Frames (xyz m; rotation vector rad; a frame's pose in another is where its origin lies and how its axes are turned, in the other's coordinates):
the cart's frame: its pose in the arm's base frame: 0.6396 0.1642 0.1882 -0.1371 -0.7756 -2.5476
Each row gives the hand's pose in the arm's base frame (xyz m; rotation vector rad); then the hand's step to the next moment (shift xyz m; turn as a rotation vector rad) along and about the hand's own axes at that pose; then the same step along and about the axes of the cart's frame.
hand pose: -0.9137 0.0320 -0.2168 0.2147 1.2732 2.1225
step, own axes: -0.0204 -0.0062 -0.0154 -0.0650 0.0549 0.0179
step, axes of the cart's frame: -0.0037 0.0164 -0.0202 0.0026 0.0813 0.0306
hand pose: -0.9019 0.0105 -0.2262 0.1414 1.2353 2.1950
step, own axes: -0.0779 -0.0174 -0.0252 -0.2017 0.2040 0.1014
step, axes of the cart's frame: -0.0347 0.0625 -0.0435 0.0099 0.2642 0.1506
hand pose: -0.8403 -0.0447 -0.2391 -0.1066 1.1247 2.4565
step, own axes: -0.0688 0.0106 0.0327 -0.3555 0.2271 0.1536
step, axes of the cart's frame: -0.0411 0.0562 0.0326 -0.0774 0.3928 0.2032
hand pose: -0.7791 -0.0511 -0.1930 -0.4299 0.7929 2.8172
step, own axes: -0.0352 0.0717 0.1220 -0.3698 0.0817 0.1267
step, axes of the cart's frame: 0.0432 0.0661 0.1226 -0.1901 0.2975 0.1867
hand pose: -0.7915 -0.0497 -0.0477 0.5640 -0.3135 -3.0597
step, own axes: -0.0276 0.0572 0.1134 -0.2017 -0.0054 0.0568
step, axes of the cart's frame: 0.0554 0.0792 0.0869 -0.1324 0.1202 0.1094
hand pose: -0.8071 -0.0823 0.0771 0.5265 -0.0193 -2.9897
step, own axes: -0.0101 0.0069 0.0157 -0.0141 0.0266 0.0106
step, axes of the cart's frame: 0.0023 0.0157 0.0120 0.0029 0.0318 -0.0012
